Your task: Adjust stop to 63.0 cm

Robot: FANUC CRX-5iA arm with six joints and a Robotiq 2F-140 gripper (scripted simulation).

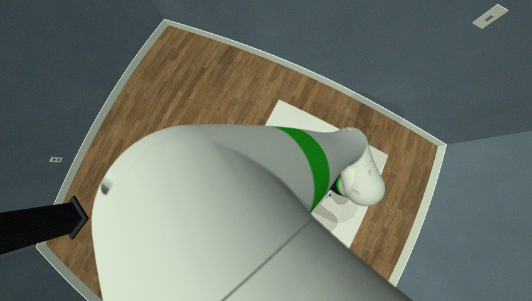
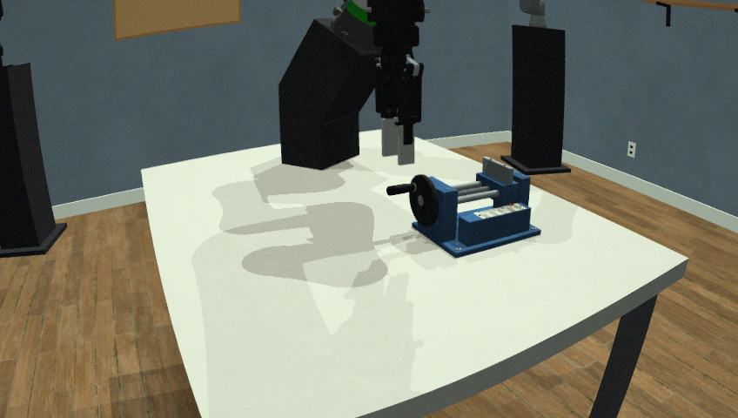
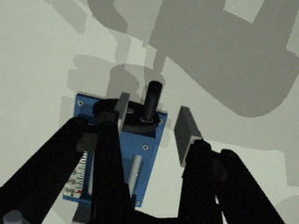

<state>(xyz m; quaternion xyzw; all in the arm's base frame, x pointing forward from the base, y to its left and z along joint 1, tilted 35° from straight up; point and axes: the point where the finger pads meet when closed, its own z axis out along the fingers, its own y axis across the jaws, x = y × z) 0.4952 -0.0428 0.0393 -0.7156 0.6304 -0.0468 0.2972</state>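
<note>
Right now my hand is 9 cm above the handwheel and 2 cm to the right of it. Round my hand: stop block: 20 cm to the left, 8 cm below, 1 cm behind.
</note>
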